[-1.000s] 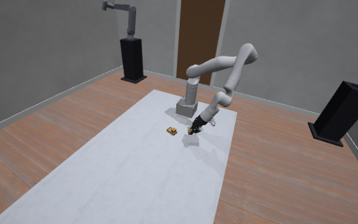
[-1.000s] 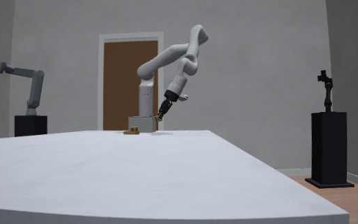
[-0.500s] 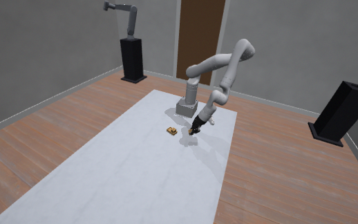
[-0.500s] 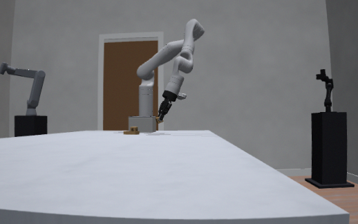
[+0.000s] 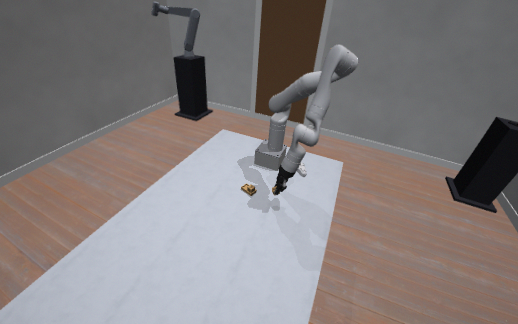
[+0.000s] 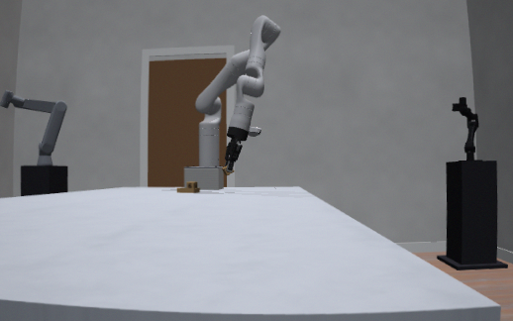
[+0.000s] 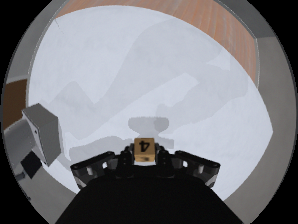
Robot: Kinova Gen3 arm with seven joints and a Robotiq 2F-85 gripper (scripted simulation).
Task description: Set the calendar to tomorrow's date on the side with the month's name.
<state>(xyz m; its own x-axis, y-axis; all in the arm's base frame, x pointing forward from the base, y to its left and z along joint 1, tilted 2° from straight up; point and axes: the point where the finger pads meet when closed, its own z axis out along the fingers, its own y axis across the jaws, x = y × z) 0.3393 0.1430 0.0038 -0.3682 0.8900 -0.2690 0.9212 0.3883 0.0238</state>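
Right now my hand is 20 mm past the wooden calendar tray, 160 mm to the left of it and 80 mm above it. Also, from my hand: wooden digit cube (10 mm below).
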